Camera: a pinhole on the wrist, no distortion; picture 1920 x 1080 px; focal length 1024.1 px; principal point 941.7 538.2 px. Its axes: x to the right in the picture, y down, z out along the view. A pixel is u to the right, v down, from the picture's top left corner.
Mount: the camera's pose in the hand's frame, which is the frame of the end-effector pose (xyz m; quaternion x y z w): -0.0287 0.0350 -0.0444 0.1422 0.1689 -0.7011 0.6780
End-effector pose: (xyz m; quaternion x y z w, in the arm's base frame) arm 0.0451 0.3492 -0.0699 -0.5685 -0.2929 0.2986 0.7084
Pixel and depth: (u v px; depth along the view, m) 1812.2 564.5 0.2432
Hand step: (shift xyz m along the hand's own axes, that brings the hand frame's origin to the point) -0.0236 -0.2562 0.0862
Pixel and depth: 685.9 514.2 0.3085
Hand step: -0.0237 -0.0278 0.2674
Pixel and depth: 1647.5 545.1 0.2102
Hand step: -0.0269 -0.1861 0.0832
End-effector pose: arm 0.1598 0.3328 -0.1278 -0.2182 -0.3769 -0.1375 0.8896
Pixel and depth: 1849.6 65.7 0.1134
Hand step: -0.0816 -0.1032 0.0172
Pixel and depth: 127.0 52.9 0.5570
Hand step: -0.2580 0.2019 0.6598
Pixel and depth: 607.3 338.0 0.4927
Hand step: -0.1038 -0.0292 0.4734
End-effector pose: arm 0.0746 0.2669 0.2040 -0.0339 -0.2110 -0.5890 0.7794
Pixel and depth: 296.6 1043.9 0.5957
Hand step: 0.2978 0.1108 0.6410
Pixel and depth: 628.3 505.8 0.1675
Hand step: -0.0270 0.0094 0.1290
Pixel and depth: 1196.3 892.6 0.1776
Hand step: 0.0362 -0.0826 0.0943
